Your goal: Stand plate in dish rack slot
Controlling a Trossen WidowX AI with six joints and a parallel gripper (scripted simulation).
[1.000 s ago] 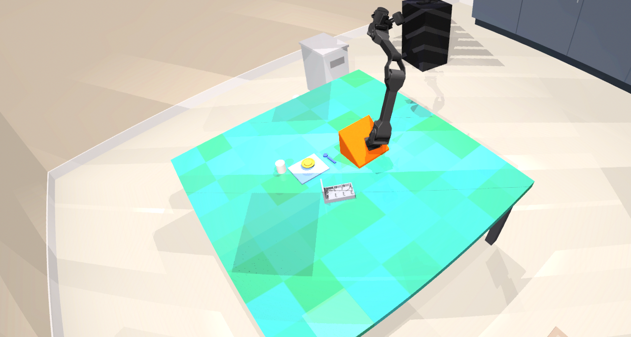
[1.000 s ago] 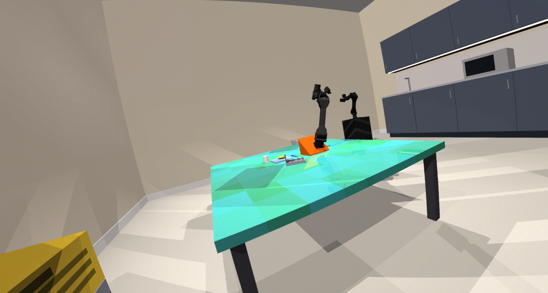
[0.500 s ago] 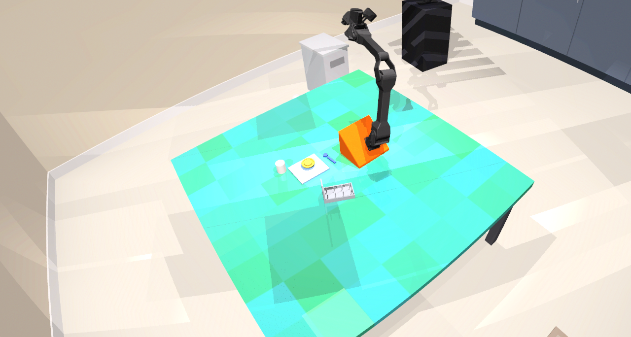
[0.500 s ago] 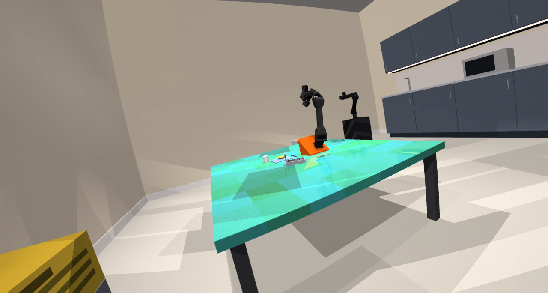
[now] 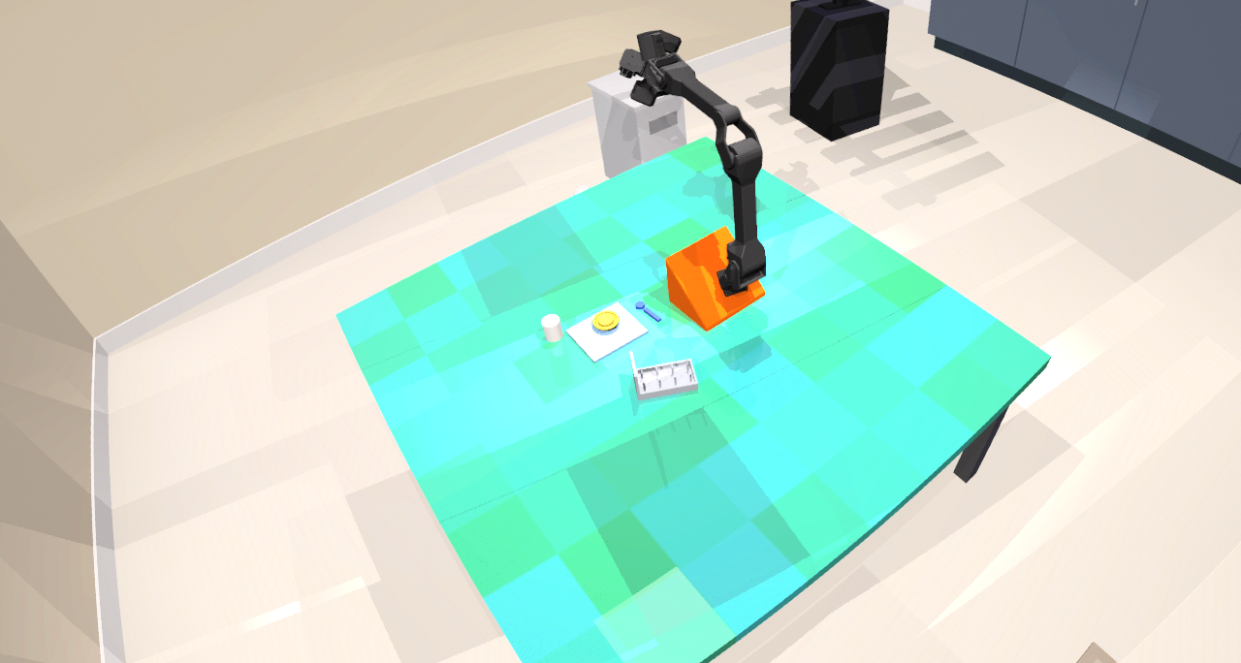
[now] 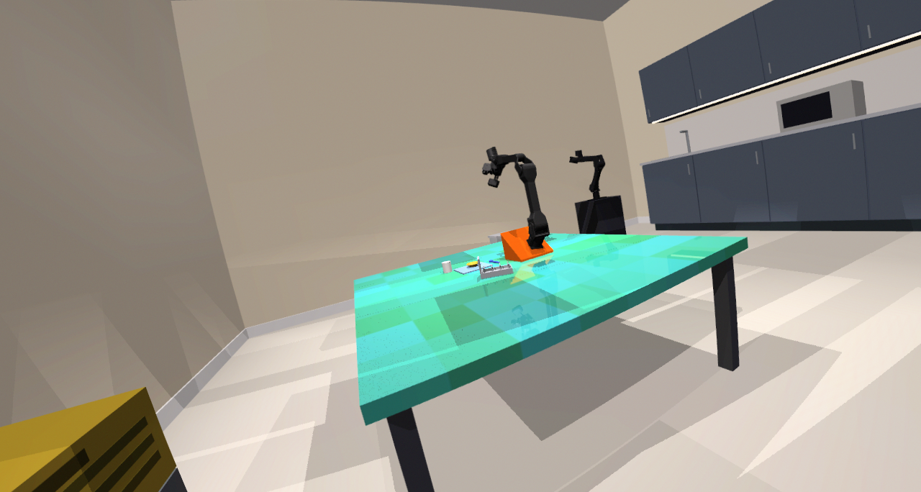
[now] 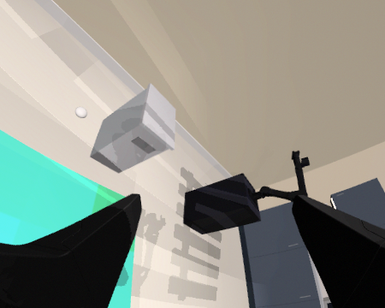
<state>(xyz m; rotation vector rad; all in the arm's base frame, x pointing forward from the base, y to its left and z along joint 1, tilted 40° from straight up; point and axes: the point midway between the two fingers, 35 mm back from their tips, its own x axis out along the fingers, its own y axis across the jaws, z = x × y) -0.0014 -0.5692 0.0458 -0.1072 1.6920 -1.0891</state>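
Now: gripper tip 370 mm short of the yellow plate, 360 mm to the right of it and 420 mm above it. Also, from my gripper tip: blue spoon: 260 mm ahead, 370 mm to the left, 440 mm below; then pale blue mat: 380 mm ahead, 380 mm to the left, 440 mm below; then cup: 490 mm ahead, 320 mm to the left, 420 mm below.
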